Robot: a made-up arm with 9 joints. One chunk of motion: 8 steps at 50 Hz.
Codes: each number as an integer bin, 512 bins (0 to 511) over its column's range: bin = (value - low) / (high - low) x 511, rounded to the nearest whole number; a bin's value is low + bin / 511 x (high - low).
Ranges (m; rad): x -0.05..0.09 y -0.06..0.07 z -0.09..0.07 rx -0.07..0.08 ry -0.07..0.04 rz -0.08..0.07
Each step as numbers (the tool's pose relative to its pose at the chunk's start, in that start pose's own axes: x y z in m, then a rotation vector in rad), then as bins.
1 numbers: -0.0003 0.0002 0.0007 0.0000 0.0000 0.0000
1 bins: 181 237 290 238 325 273
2 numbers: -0.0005 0.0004 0.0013 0.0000 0.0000 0.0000
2 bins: 181 237 292 238 325 273
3 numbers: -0.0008 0.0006 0.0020 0.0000 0.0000 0.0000
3 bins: 180 238 294 238 325 273
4 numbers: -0.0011 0.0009 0.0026 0.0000 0.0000 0.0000
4 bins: 178 239 296 238 325 273
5 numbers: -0.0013 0.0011 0.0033 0.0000 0.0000 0.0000
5 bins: 178 240 298 238 325 273
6 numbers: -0.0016 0.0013 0.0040 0.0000 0.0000 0.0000
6 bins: 177 241 300 238 325 273
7 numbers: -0.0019 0.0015 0.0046 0.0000 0.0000 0.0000
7 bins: 176 242 302 238 325 273
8 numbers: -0.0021 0.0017 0.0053 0.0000 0.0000 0.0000
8 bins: 175 243 304 238 325 273
